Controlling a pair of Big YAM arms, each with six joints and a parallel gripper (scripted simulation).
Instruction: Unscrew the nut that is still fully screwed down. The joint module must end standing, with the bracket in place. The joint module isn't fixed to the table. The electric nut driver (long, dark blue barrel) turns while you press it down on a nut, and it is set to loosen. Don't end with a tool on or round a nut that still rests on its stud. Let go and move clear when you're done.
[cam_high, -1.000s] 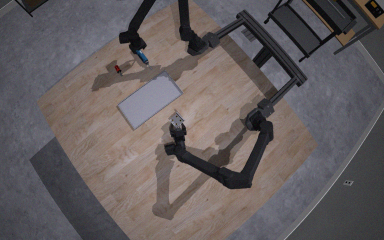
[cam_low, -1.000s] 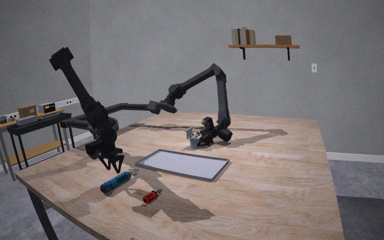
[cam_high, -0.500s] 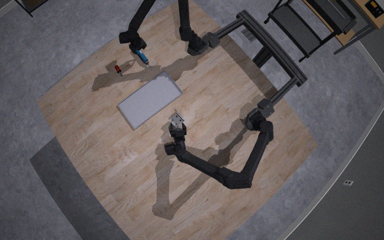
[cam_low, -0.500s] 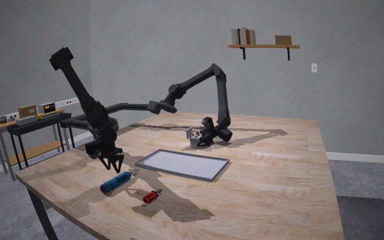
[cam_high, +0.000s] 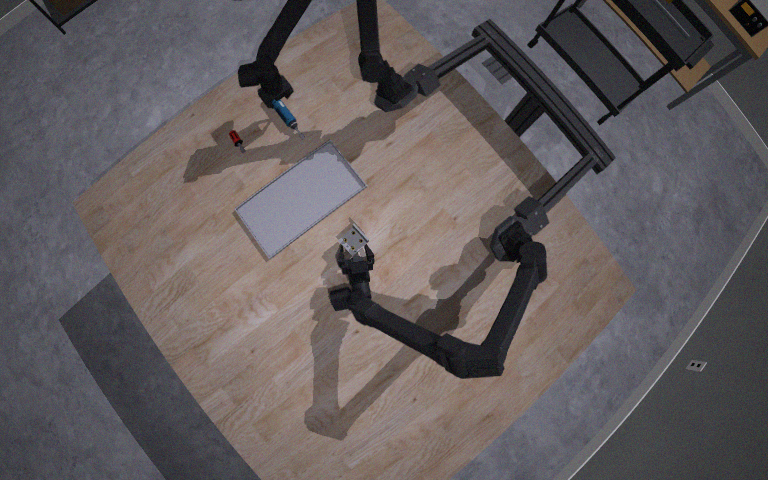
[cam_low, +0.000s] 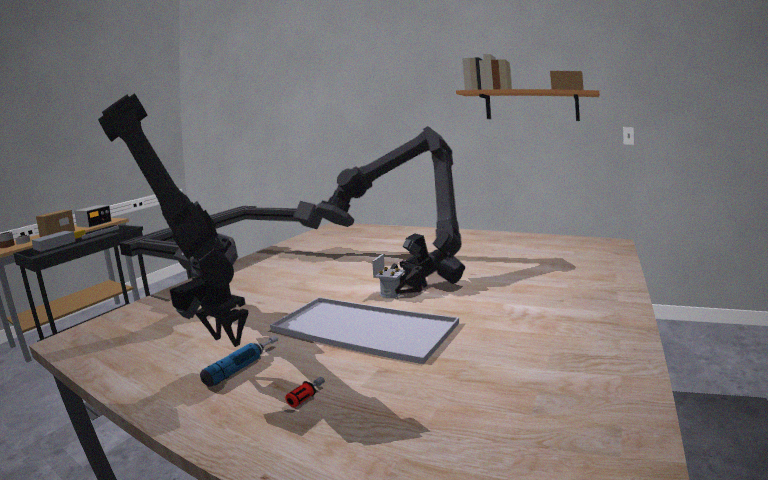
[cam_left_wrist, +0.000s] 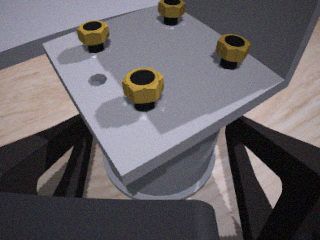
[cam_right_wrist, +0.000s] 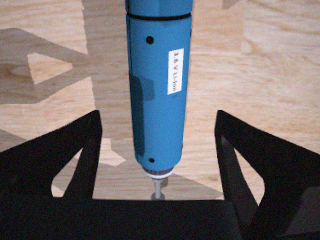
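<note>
Now: left hand 1 cm below the joint module. From my left hand the other things lie so: shallow grey tray: 24 cm to the right, 5 cm ahead, 2 cm below; grey bracket plate: 5 cm above; nut: 5 cm above, 2 cm to the left, 1 cm ahead.
</note>
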